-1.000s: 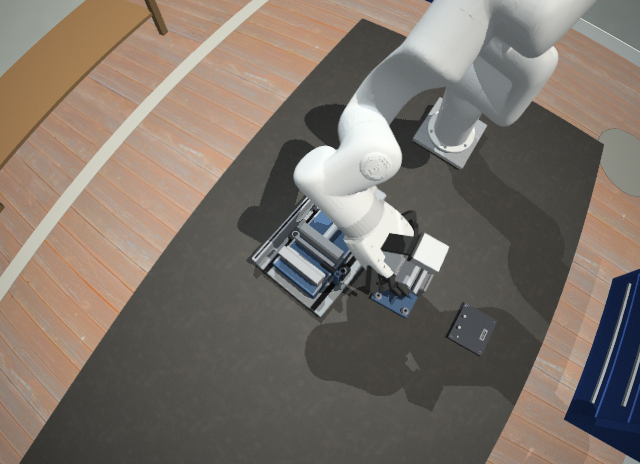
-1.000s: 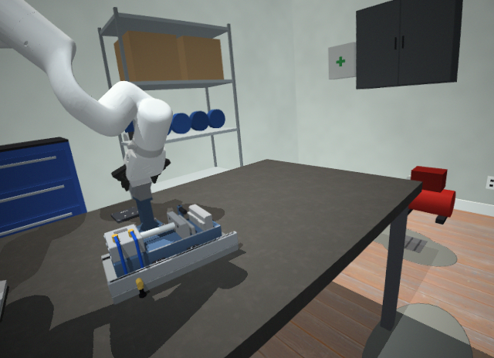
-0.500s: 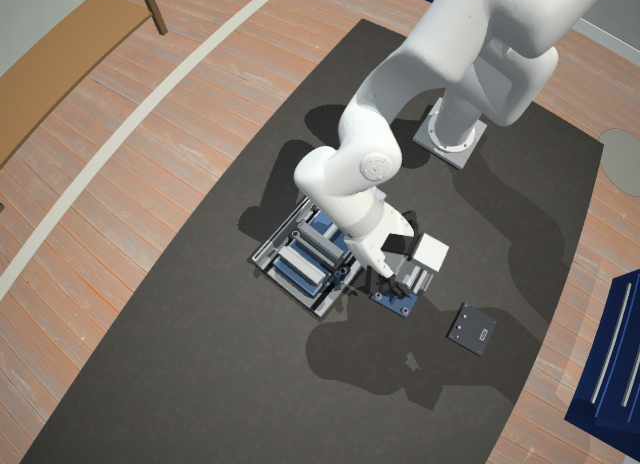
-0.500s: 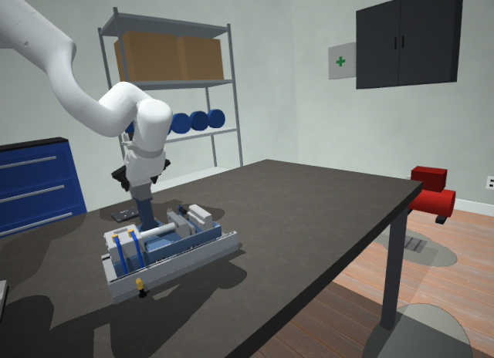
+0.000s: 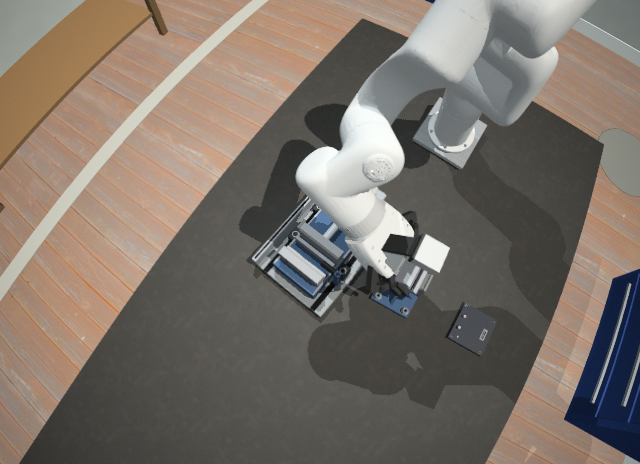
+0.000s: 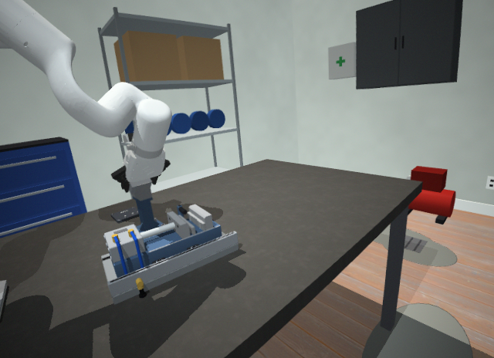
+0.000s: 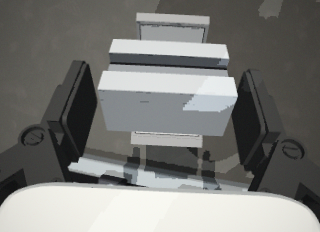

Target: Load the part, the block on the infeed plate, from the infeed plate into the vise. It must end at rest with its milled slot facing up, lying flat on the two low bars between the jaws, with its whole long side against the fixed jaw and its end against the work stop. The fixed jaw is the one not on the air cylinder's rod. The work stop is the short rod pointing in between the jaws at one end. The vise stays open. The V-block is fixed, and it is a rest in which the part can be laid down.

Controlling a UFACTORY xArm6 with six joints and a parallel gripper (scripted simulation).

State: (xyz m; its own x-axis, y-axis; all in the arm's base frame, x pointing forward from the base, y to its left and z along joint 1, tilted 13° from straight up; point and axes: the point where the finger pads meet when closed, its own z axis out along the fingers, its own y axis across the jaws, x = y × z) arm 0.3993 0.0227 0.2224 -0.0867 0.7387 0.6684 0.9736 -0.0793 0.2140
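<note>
The part is 1 cm to the left of my hand. The rest, counted from my hand: white cylinder rod: 5 cm behind, 17 cm to the right, 9 cm below; then moving jaw: 18 cm to the right, 9 cm below; then work stop: 4 cm ahead, 14 cm to the right, 7 cm below.
</note>
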